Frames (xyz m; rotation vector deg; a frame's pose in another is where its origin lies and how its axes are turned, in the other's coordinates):
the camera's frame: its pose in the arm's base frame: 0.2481 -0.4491 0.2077 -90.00 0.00 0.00
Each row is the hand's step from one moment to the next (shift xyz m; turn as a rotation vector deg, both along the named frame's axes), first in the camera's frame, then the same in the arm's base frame.
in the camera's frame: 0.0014 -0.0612 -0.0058 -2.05 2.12 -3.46
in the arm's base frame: 0.0014 -0.0058 0.0612 -2.05 -3.46 -2.12
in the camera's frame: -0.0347 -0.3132 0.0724 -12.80 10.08 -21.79
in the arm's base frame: -0.0347 0.0724 0.3132 -12.80 -21.79 -10.08
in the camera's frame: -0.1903 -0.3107 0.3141 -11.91 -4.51 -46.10
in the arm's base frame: -0.1903 0.3141 0.3107 -11.91 -46.10 4.51
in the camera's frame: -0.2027 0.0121 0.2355 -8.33 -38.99 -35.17
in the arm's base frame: -0.2027 0.2355 -0.0121 -8.33 -35.17 38.99
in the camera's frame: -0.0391 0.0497 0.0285 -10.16 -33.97 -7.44
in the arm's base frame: -0.0391 0.0285 -0.0497 -10.16 -7.44 33.97
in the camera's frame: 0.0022 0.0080 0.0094 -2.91 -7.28 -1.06
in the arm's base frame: 0.0022 0.0094 -0.0080 -2.91 -1.06 7.28
